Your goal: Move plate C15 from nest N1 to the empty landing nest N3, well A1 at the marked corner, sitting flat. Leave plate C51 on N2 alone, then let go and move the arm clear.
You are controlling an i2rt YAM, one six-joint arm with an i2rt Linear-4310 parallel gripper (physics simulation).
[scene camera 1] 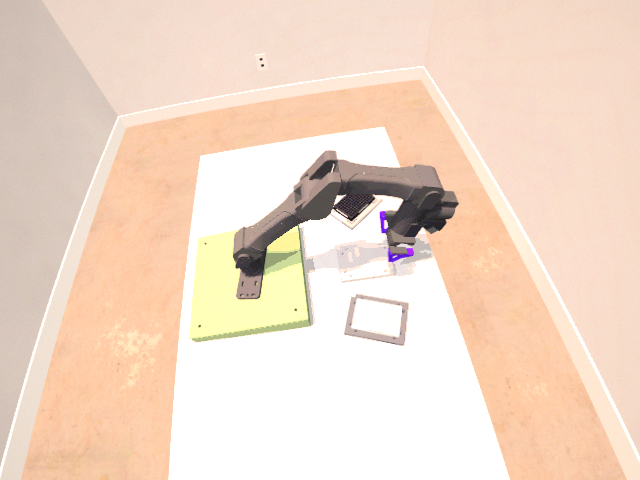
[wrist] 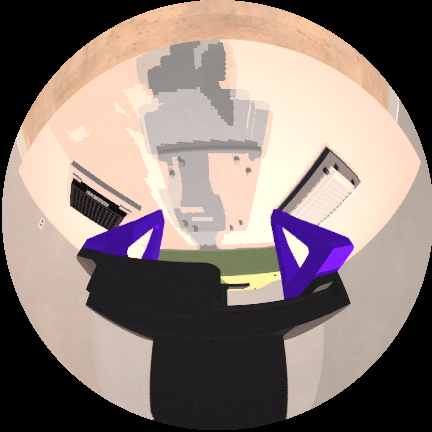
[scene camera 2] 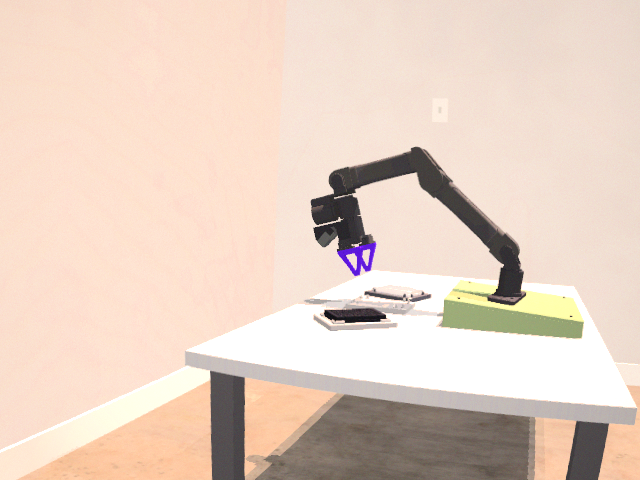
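My gripper (scene camera 1: 387,245) (scene camera 2: 362,272) (wrist: 217,214) is open and empty, purple fingers wide apart, above the white nest (scene camera 1: 356,269) (scene camera 2: 385,306) (wrist: 242,200), which holds no plate and has small corner posts. A white plate (scene camera 1: 377,316) (scene camera 2: 398,291) (wrist: 327,194) sits in the dark grey nest (scene camera 1: 349,320) (scene camera 2: 423,296) (wrist: 312,172), at the right in the wrist view. A black plate (scene camera 1: 354,205) (scene camera 2: 355,314) (wrist: 97,204) sits in another pale nest (scene camera 1: 362,218) (scene camera 2: 361,325) at the left in the wrist view. The plate and nest labels and the corner mark cannot be read.
The arm stands on a green-yellow base block (scene camera 1: 279,304) (scene camera 2: 516,320) (wrist: 250,257) on the white table (scene camera 1: 310,413) (scene camera 2: 284,351). The arm's shadow falls across the middle nest. In scene camera 1's view, the upper arm passes close to the black plate's nest and partly hides it.
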